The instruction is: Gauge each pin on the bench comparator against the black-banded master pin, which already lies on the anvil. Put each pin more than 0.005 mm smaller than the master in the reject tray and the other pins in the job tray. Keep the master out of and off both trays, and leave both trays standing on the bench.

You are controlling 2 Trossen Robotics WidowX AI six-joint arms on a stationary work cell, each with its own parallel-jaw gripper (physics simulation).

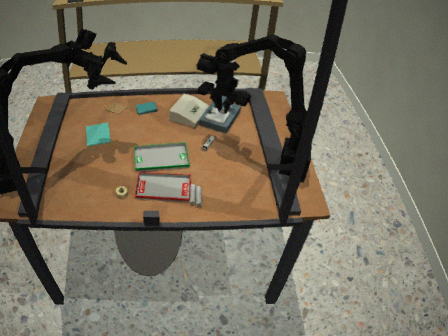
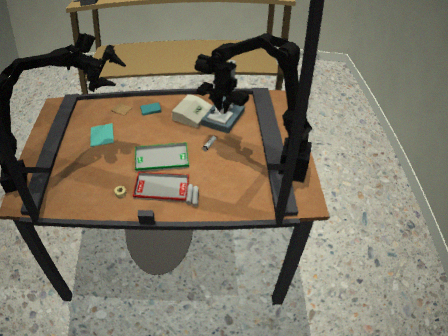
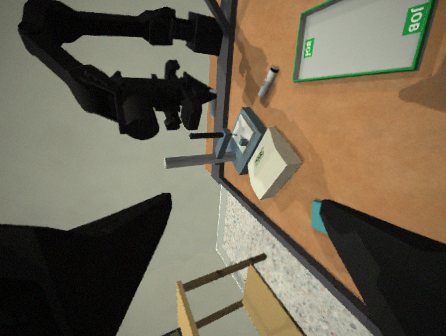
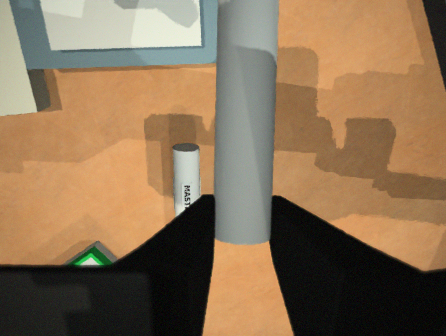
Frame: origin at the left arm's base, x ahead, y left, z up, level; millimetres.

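Where they show: left gripper, between the fingertips: (image 1: pixel 121 73) (image 2: pixel 120 75) (image 3: pixel 245 203); right gripper, between the fingertips: (image 1: pixel 222 112) (image 2: pixel 222 112) (image 3: pixel 214 93) (image 4: pixel 240 207); left arm's base, origin of its link: (image 1: pixel 6 170); right arm's base, origin of its link: (image 3: pixel 191 31).
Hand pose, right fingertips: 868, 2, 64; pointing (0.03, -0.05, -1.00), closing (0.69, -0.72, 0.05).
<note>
Things, the pixels of their top centre, and the offset from my right fingertips, as dx, dy, dz. "*": a spot on its surface instead.
- plain grey pin, centre of its top: (image 4: pixel 256 138) (image 3: pixel 205 103) +22, +20, +17
- master pin, centre of its top: (image 4: pixel 186 200) (image 3: pixel 264 81) (image 1: pixel 208 141) (image 2: pixel 209 141) -56, -22, -111
- green job tray, centre of its top: (image 3: pixel 345 35) (image 1: pixel 160 155) (image 2: pixel 161 155) -250, -44, -113
- red reject tray, centre of its top: (image 1: pixel 163 185) (image 2: pixel 160 185) -281, -190, -114
- cream display box, a spot on its surface: (image 3: pixel 275 162) * -126, +167, -80
- teal block, centre of its top: (image 3: pixel 330 221) (image 1: pixel 146 106) (image 2: pixel 150 107) -235, +273, -117
- teal cloth, centre of its top: (image 1: pixel 97 133) (image 2: pixel 101 134) -468, +168, -125
- tan scrap, centre of its top: (image 1: pixel 116 107) (image 2: pixel 121 108) -363, +323, -127
- tape roll, centre of its top: (image 1: pixel 121 190) (image 2: pixel 119 189) -428, -178, -110
My right gripper (image 1: pixel 223 108) (image 2: pixel 223 107) (image 4: pixel 240 207) is shut on a plain grey pin (image 4: pixel 245 125), over or close beside the blue comparator base (image 1: pixel 219 126) (image 2: pixel 219 126) (image 3: pixel 256 120) (image 4: pixel 125 59). The exact gap is hidden. The master pin (image 1: pixel 208 143) (image 2: pixel 209 143) (image 3: pixel 268 81) (image 4: pixel 186 172) lies on the bench in front of the comparator. My left gripper (image 1: pixel 120 72) (image 2: pixel 119 74) (image 3: pixel 245 203) is open and empty, high at the back left. The green job tray (image 1: pixel 161 156) (image 2: pixel 161 156) (image 3: pixel 360 45) and red reject tray (image 1: pixel 164 186) (image 2: pixel 161 186) stand mid-bench. Two pins (image 1: pixel 199 196) (image 2: pixel 195 195) lie beside the reject tray's right end.
A cream display box (image 1: pixel 187 110) (image 2: pixel 191 111) (image 3: pixel 275 162) adjoins the comparator, whose grey column (image 3: pixel 200 160) rises behind. A teal block (image 1: pixel 146 108) (image 2: pixel 150 108), a teal cloth (image 1: pixel 98 134), a tan scrap (image 1: pixel 117 108) and a tape roll (image 1: pixel 121 192) (image 2: pixel 120 191) lie on the bench.
</note>
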